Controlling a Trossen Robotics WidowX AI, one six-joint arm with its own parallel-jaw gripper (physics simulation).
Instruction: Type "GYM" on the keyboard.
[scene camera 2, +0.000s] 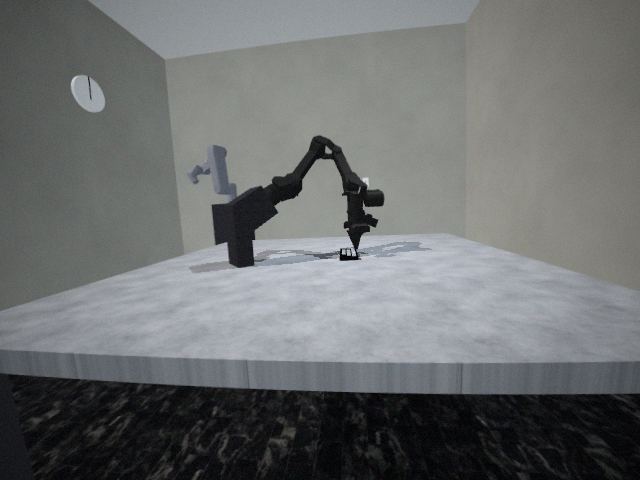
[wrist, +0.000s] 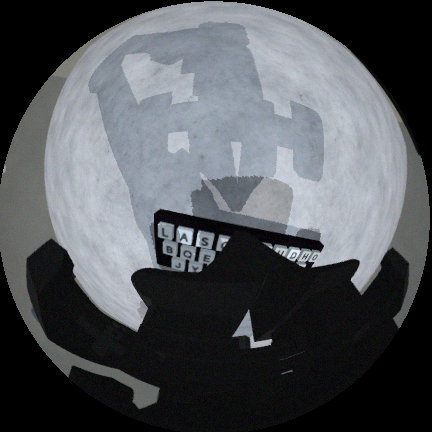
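Where they show: gripper, fingertip midpoint: (scene camera 2: 356, 249) (wrist: 238, 235); arm's base at its link origin: (scene camera 2: 264, 200).
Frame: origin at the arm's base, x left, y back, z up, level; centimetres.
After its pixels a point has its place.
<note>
The small black keyboard (scene camera 2: 348, 257) @[x 4.9, y -29.6, z -20.9 cm] (wrist: 159, 252) @[x 21.3, y -22.3, z -20.7 cm] with white letter keys lies on the table. In the wrist view its top row reads L, A, S at the left and U, D, H, O at the right; B, Q, E and J, Y show in the rows below. The G key (wrist: 224, 243) @[x 16.8, y -27.4, z -20.2 cm] is partly covered by the fingers. The Y key (wrist: 194, 268) @[x 17.5, y -23.3, z -20.2 cm] shows just above the dark gripper body. The M key does not show. My gripper (scene camera 2: 356, 250) @[x 16.4, y -28.7, z -20.0 cm] (wrist: 238, 235) @[x 16.4, y -28.7, z -20.0 cm] is shut and empty, tips down, at or very close above the keyboard; contact cannot be told.
The white marbled table (scene camera 2: 310, 310) @[x -38.8, y -37.5, z -22.0 cm] bears the arm's dark base (scene camera 2: 241, 248) @[x -12.6, y 1.2, z -15.7 cm] left of the keyboard. A grey robot arm (scene camera 2: 219, 170) shows behind the base. A round clock (scene camera 2: 87, 93) hangs on the left wall. The arm's shadow falls across the table around the keyboard.
</note>
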